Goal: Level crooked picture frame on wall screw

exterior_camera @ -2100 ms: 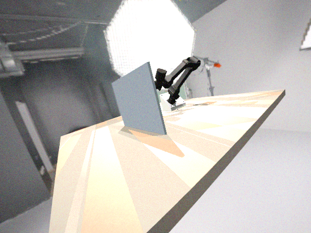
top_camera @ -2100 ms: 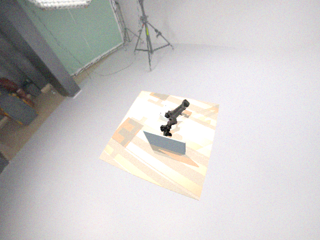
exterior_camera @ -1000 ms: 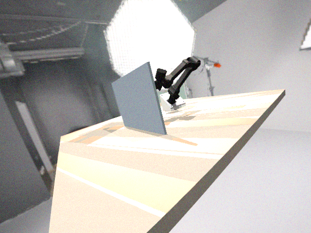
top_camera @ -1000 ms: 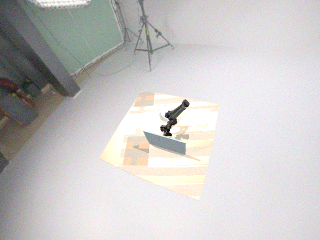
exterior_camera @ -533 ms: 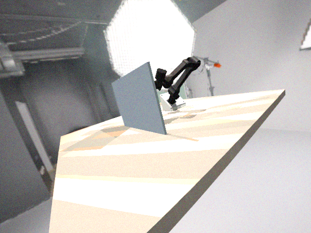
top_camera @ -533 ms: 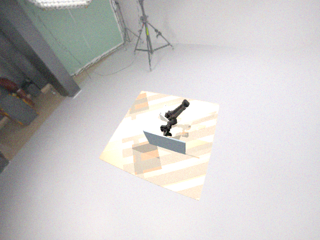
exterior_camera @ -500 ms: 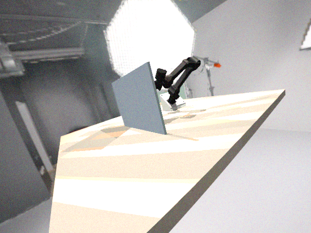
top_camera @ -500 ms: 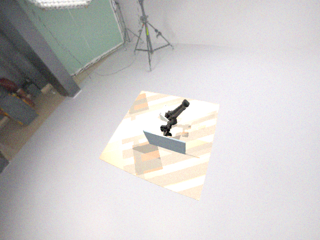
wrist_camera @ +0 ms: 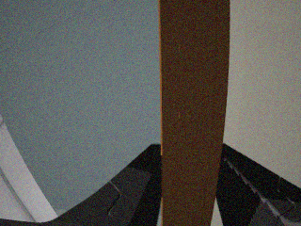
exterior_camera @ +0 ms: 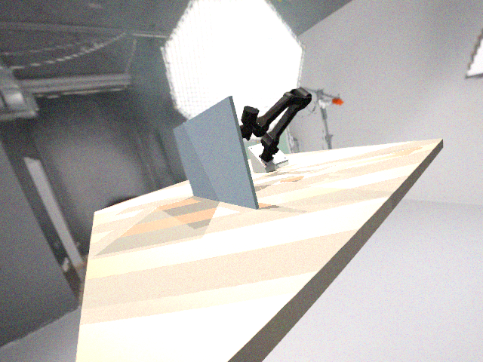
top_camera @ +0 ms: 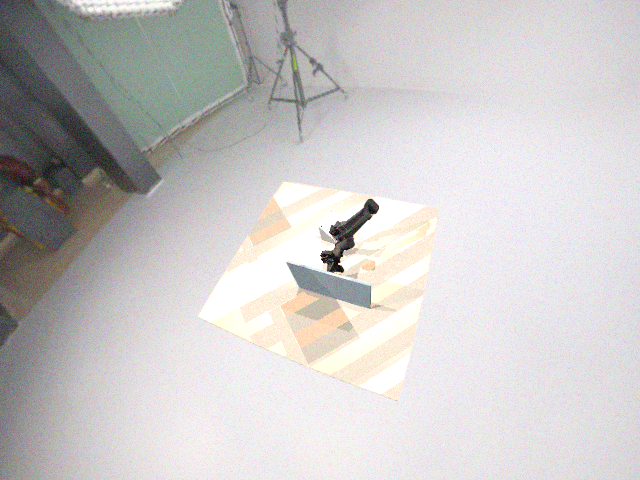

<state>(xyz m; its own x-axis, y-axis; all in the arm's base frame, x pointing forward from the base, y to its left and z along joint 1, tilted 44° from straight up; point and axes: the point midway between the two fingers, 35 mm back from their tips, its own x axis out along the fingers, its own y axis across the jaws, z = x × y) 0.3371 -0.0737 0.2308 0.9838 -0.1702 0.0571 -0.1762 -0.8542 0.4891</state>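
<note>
The picture frame is 5 cm below my gripper tip, 1 cm to the left of it and 1 cm ahead of it. Round my gripper tip: wall panel: 7 cm below, 2 cm ahead, 1 cm to the left.
</note>
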